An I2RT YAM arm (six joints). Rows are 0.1 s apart.
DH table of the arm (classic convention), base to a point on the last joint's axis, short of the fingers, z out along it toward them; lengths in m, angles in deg. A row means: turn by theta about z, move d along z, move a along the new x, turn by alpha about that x. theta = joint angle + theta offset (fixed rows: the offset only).
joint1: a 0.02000, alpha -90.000, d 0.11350, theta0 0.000
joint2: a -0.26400, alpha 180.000, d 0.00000, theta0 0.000
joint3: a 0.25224, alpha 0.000, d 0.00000, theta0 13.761
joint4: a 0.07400, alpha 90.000, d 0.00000, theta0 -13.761
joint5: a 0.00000, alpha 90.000, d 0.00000, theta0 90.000
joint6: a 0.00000, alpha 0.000, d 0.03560, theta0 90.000
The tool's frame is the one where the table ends.
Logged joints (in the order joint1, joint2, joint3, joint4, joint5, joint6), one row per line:
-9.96, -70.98, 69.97, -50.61, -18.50, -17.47
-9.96, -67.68, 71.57, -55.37, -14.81, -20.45
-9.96, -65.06, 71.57, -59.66, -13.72, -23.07
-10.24, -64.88, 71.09, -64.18, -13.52, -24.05
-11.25, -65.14, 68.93, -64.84, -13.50, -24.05
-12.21, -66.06, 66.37, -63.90, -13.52, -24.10
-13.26, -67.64, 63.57, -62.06, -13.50, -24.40
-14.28, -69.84, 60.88, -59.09, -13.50, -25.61
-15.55, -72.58, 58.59, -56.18, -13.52, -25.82
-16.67, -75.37, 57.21, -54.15, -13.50, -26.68
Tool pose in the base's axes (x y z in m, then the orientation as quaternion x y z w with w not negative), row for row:
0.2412, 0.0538, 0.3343, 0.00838, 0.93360, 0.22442, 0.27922
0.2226, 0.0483, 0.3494, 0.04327, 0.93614, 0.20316, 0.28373
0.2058, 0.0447, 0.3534, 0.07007, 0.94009, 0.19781, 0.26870
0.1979, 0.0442, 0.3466, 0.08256, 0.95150, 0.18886, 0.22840
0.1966, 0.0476, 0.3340, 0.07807, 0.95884, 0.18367, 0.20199
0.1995, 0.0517, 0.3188, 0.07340, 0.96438, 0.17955, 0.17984
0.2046, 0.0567, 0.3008, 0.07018, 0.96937, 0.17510, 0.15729
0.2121, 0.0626, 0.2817, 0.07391, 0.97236, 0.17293, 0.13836
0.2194, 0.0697, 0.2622, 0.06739, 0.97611, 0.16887, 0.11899
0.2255, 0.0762, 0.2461, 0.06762, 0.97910, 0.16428, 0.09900
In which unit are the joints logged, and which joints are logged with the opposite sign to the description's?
The joints are logged in degrees. Opposite sign: joint1, joint2, joint6.
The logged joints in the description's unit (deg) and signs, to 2 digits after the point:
9.96, 70.98, 69.97, -50.61, -18.50, 17.47
9.96, 67.68, 71.57, -55.37, -14.81, 20.45
9.96, 65.06, 71.57, -59.66, -13.72, 23.07
10.24, 64.88, 71.09, -64.18, -13.52, 24.05
11.25, 65.14, 68.93, -64.84, -13.50, 24.05
12.21, 66.06, 66.37, -63.90, -13.52, 24.10
13.26, 67.64, 63.57, -62.06, -13.50, 24.40
14.28, 69.84, 60.88, -59.09, -13.50, 25.61
15.55, 72.58, 58.59, -56.18, -13.52, 25.82
16.67, 75.37, 57.21, -54.15, -13.50, 26.68

